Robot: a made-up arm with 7 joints.
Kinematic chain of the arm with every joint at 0, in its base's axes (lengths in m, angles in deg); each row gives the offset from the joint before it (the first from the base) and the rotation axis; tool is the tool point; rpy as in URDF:
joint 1: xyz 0 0 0.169 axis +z
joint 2: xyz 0 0 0 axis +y
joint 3: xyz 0 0 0.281 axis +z
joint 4: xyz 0.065 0 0 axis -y
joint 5: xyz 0.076 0 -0.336 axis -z
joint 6: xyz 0 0 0 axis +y
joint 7: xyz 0.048 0 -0.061 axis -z
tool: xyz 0 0 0 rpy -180 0 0
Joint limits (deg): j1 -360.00..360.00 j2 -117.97..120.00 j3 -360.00..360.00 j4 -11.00..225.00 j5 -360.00..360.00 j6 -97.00..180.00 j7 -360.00..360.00
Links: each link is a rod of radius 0.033 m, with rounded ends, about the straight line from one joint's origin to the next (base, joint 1, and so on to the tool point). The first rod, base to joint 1, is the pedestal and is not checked.
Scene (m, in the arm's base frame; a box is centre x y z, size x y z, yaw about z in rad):
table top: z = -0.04
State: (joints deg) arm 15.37 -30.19 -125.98 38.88 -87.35 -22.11 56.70
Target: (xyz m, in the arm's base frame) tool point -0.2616 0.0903 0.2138
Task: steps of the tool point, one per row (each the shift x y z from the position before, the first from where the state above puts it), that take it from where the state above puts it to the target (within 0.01 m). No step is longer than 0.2 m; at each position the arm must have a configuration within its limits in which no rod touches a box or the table.
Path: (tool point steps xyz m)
1: -0.1320 0.0776 -0.0043
2: -0.0854 0.1207 0.0198
3: -0.0217 0.1352 0.0351
4: 0.0401 0.1185 0.0398

